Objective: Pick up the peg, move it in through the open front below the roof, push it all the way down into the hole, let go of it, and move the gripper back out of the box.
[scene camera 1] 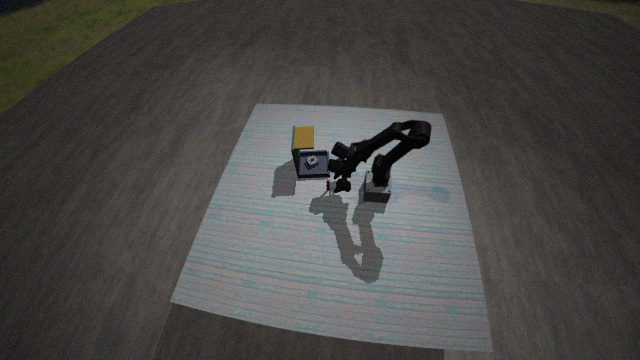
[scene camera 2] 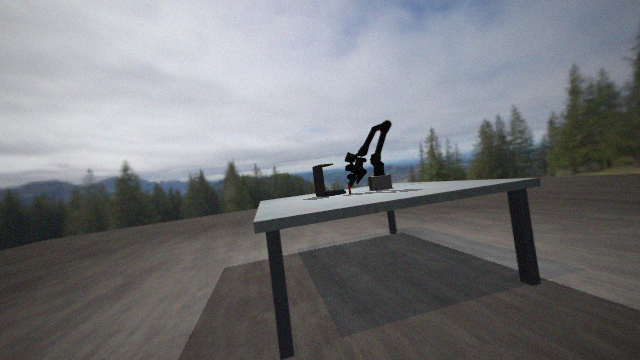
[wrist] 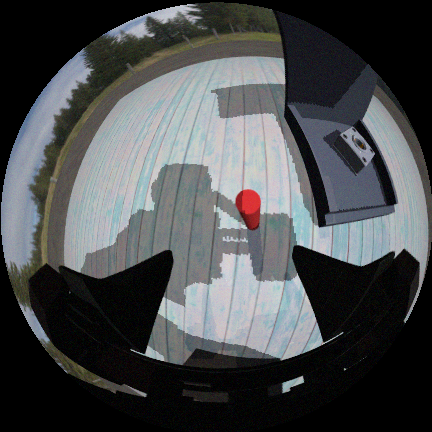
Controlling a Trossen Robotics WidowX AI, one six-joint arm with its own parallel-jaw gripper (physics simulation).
Scene:
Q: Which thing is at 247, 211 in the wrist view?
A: A red peg.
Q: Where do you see a dark box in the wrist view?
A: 326, 203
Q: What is the gripper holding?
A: Nothing.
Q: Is the gripper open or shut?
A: Open.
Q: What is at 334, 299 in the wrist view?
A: The gripper.

